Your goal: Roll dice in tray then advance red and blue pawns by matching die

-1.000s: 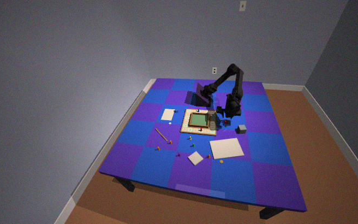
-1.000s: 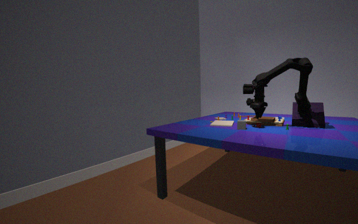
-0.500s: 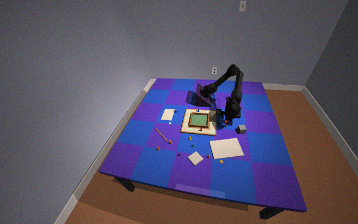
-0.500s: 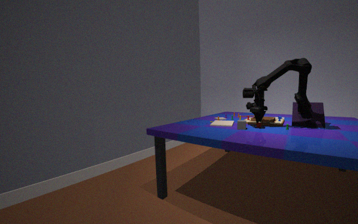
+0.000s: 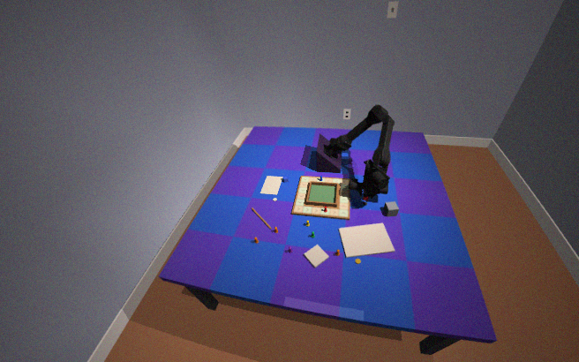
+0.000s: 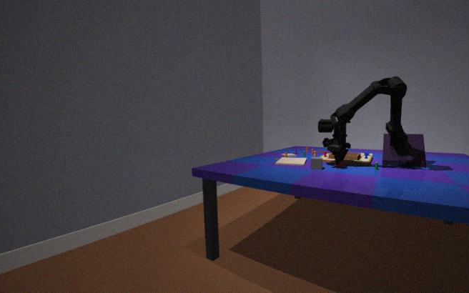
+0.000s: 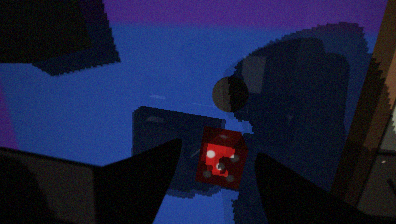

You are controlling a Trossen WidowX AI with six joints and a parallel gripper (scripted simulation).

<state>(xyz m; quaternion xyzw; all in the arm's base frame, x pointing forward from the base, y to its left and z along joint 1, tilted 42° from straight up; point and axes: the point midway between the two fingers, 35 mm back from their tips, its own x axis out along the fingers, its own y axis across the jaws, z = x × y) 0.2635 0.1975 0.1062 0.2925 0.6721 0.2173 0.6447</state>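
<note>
Right now the black disc is 40 mm ahead of my gripper tip, 10 mm to the right of it and 10 mm below it. The rest, counted from my gripper tip: red pawn: 200 mm to the right, 120 mm ahead, 20 mm above; then grey cube: 110 mm to the left, 80 mm ahead, 20 mm above; then green tray: 220 mm to the right, 10 mm ahead.
</note>
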